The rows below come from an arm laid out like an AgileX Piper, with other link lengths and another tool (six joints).
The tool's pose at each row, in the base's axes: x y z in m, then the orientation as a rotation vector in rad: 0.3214 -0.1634 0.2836 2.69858 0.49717 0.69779; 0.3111 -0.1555 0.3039 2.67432 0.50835 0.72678; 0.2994 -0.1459 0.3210 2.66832 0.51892 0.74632; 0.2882 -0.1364 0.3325 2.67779 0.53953 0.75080; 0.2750 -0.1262 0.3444 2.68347 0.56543 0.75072; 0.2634 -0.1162 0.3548 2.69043 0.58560 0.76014; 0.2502 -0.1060 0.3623 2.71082 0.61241 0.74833; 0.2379 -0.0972 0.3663 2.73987 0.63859 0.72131; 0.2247 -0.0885 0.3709 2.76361 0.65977 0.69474; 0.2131 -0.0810 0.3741 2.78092 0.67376 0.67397; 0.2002 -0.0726 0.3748 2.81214 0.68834 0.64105; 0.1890 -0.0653 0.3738 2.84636 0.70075 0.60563
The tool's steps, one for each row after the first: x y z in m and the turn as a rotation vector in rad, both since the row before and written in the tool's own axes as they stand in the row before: 0.0029 -0.0020 -0.0238 -0.01595 0.02232 -0.01021; 0.0017 -0.0047 -0.0223 -0.00010 0.01530 -0.00517; 0.0000 -0.0067 -0.0174 0.01602 0.00579 -0.00844; -0.0009 -0.0080 -0.0189 0.01410 0.00345 -0.01363; -0.0002 -0.0082 -0.0166 0.01420 0.00925 -0.00802; -0.0024 -0.0102 -0.0150 0.02695 -0.00465 -0.01032; -0.0038 -0.0103 -0.0111 0.03357 -0.01495 -0.00876; -0.0044 -0.0107 -0.0117 0.02734 -0.01501 -0.00738; -0.0043 -0.0099 -0.0092 0.01953 -0.01188 -0.00455; -0.0060 -0.0121 -0.0075 0.03197 -0.01914 -0.00119; -0.0059 -0.0111 -0.0046 0.03422 -0.02037 0.00108
